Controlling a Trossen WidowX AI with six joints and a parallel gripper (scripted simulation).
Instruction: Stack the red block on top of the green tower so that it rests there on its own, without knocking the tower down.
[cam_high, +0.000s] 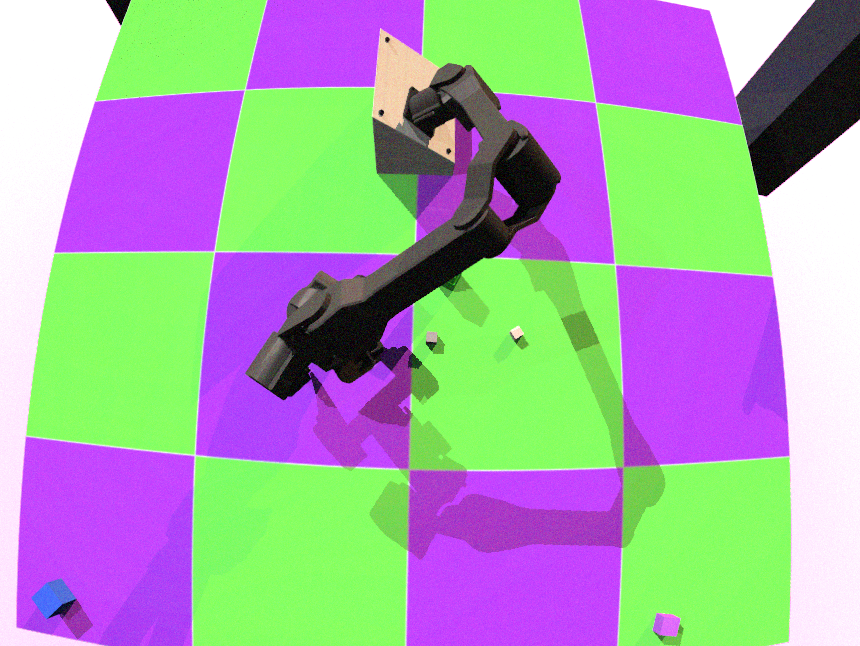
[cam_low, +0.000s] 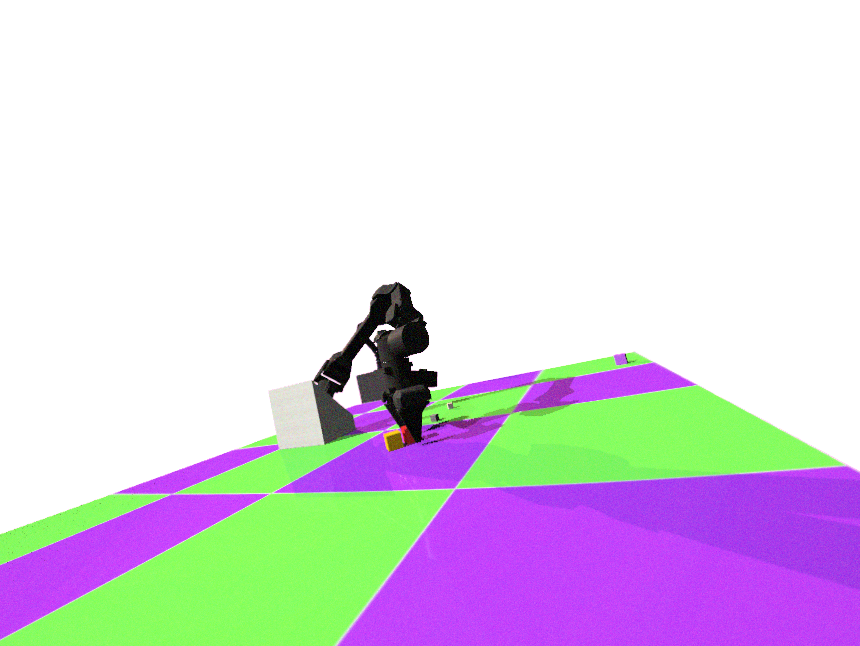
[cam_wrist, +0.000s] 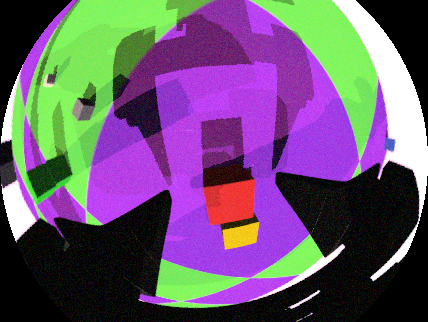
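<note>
My gripper tip is now 30 mm to the left of the yellow block, 20 mm past it and 10 mm below it. The rest, counted from my gripper tip: small white cube 270 mm to the left, 70 mm behind; red block 10 mm above; small grey cube 140 mm to the left, 40 mm behind.
</note>
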